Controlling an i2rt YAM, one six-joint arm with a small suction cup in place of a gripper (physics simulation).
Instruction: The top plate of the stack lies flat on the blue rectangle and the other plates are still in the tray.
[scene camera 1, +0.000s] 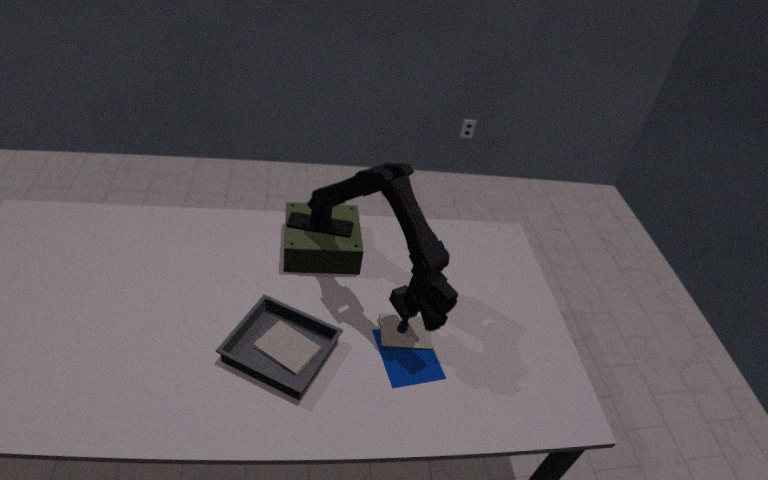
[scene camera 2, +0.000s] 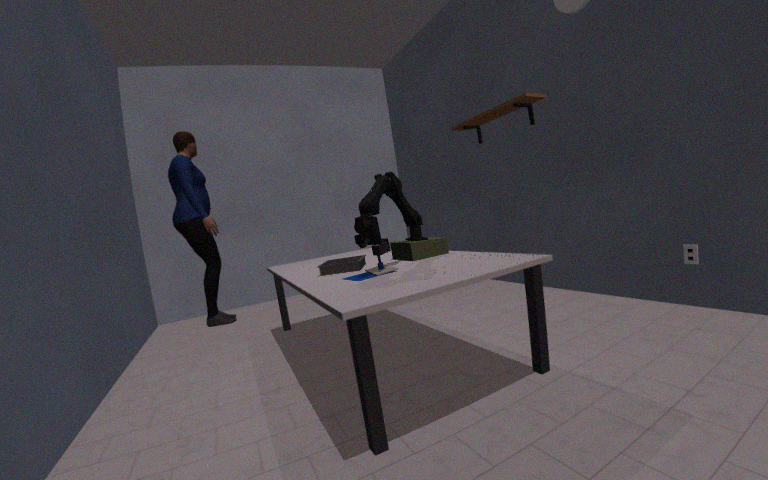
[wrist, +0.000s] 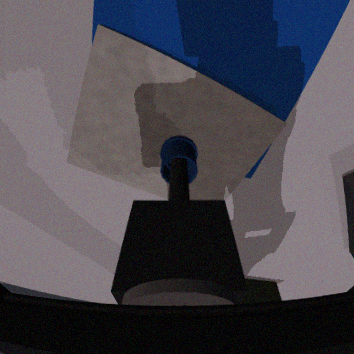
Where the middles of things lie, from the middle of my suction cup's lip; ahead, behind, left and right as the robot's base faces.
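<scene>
With the blue rectangle (scene camera 1: 404, 366), my suction cup is 2 cm above it, 2 cm to the right of it and still 7 cm short of it. The tray (scene camera 1: 237, 351) is 31 cm to the right of my suction cup and 14 cm ahead of it.
</scene>
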